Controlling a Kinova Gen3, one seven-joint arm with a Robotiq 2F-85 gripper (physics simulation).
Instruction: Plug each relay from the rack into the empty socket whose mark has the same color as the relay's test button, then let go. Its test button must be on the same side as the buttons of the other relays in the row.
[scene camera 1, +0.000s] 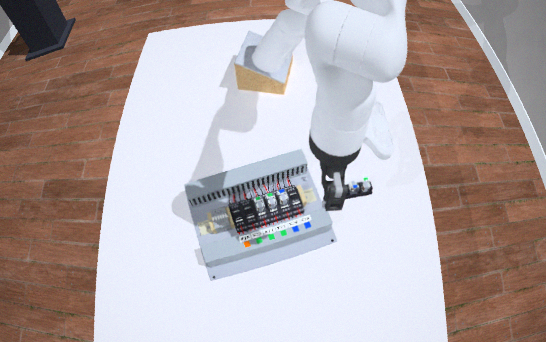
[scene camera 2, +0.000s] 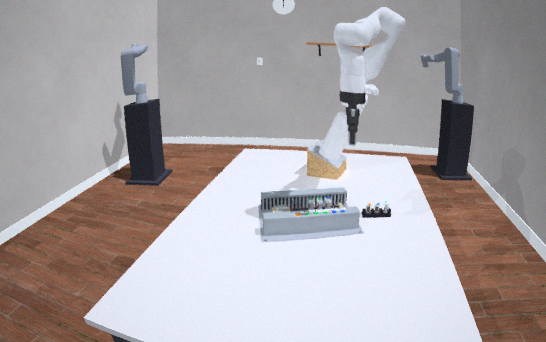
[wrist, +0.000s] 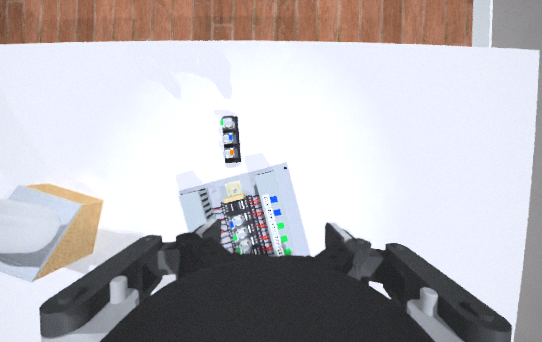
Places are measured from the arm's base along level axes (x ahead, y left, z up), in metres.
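Pixels of known places: gripper, fingertip midpoint: (scene camera 1: 325, 180) (scene camera 2: 351, 140) (wrist: 272, 232); arm's base, link origin: (scene camera 1: 266, 60) (scene camera 2: 328, 155) (wrist: 35, 229).
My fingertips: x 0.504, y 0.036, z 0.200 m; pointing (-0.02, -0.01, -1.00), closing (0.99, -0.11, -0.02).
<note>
Ahead of a thing's pixels: the offset from my fingertips to its top centre. "spot": to the spot under its first point. Level surfaces: height alone.
My gripper (scene camera 1: 334, 204) (scene camera 2: 352, 142) (wrist: 272, 232) is open and empty, high above the table. A black rack @(dx -0.093, dy +0.120, dz -0.264 m) (scene camera 2: 376, 215) (wrist: 237, 145) holds three upright relays: one with a green button @(dx -0.093, dy +0.152, dz -0.239 m) (scene camera 1: 366, 185) (scene camera 2: 386, 206) (wrist: 229, 122), one with a blue button @(dx -0.093, dy +0.120, dz -0.239 m) (scene camera 1: 354, 187) (scene camera 2: 377, 207) (wrist: 229, 137), and one with an orange button @(dx -0.093, dy +0.088, dz -0.239 m) (scene camera 2: 369, 207) (wrist: 230, 152), hidden behind the gripper in scene camera 1. The socket row @(spot: dx -0.060, dy -0.157, dz -0.255 m) (scene camera 1: 242, 216) has three relays, with green, green and blue buttons on the slotted duct's side. Empty sockets are at the orange mark @(dx +0.019, dy -0.154, dz -0.224 m) (scene camera 1: 247, 244), the leftmost green mark @(dx +0.014, dy -0.126, dz -0.224 m) (scene camera 1: 259, 241) and the rightmost blue mark @(dx -0.005, dy -0.015, dz -0.224 m) (scene camera 1: 307, 225).
The grey panel (scene camera 1: 220, 270) (scene camera 2: 310, 227) (wrist: 295, 215) has raised ducts on both sides of the row. The rack stands beside its right end. The arm's wooden base block (scene camera 1: 260, 82) (scene camera 2: 320, 167) (wrist: 75, 235) stands farther back on the white table @(dz -0.288 m) (scene camera 1: 265, 310).
</note>
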